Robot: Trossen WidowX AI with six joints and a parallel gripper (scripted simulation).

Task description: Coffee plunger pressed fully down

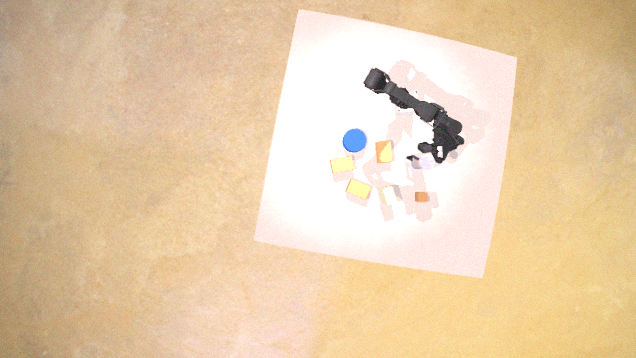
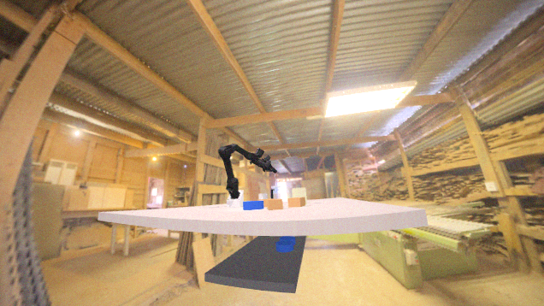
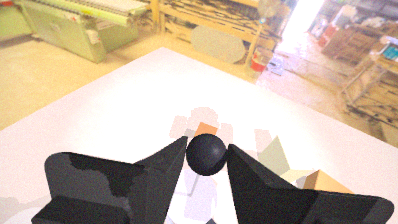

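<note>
The coffee press lies 14 cm below my gripper tip, 2 cm to the right of it and 1 cm behind it. Also, from my gripper tip: pale round object: 22 cm below, 17 cm behind, 16 cm to the left.
</note>
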